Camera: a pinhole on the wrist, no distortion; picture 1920 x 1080 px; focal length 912.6 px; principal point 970.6 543.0 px. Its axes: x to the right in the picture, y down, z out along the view. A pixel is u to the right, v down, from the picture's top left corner.
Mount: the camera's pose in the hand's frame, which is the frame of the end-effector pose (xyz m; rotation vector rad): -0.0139 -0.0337 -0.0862 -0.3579 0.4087 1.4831
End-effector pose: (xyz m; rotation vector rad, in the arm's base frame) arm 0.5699 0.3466 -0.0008 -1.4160 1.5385 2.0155
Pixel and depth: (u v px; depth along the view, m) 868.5 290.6 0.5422
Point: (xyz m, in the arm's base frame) 0.1569 0.5757 -0.0369
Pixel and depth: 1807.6 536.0 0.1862
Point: 0.4326 0.2574 0.1215
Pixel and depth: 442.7 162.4 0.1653
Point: 0.5141 0.4317 -0.0759
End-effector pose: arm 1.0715 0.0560 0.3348 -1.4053 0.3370 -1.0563
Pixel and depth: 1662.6 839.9 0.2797
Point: 1.1880 0.1071 0.0542
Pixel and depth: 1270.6 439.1 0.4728
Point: 1.4264 0.1101 0.1221
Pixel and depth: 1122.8 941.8 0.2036
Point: 1.1198 0.1584 0.2281
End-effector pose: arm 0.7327 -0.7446 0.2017 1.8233 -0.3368 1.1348
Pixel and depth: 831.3 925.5 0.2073
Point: 0.7199 -0.8798 0.1337
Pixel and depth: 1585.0 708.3 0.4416
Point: 0.5118 -1.1256 0.3775
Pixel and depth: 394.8 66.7 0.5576
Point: 1.2636 -1.0911 0.3002
